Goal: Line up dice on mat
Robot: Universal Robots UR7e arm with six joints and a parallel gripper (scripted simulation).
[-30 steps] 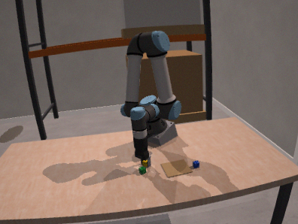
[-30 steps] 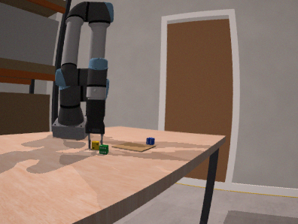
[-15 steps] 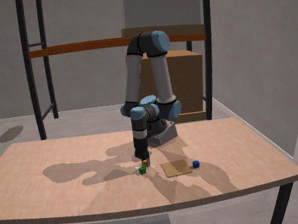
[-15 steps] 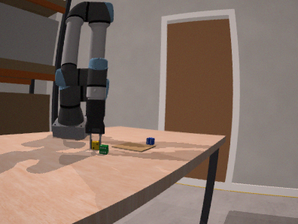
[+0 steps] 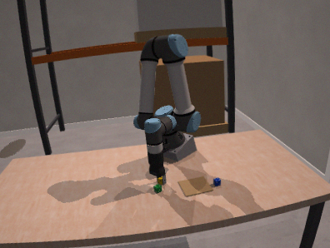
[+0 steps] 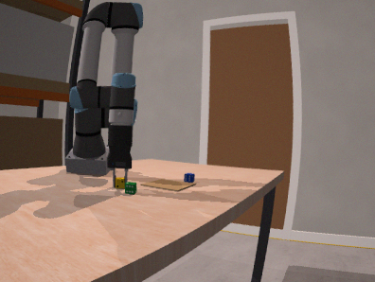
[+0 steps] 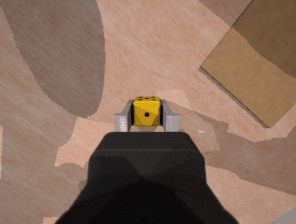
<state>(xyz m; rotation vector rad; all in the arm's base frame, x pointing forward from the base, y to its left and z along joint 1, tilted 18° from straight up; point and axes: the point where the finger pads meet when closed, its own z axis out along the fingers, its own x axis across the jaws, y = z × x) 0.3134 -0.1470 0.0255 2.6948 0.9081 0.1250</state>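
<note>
My gripper is now 90 mm short of the tan mat, 150 mm to the right of it and 20 mm above it. Round my hand: green die 70 mm ahead, 30 mm to the right; blue die 120 mm ahead, 260 mm to the left; yellow die right at my hand.
</note>
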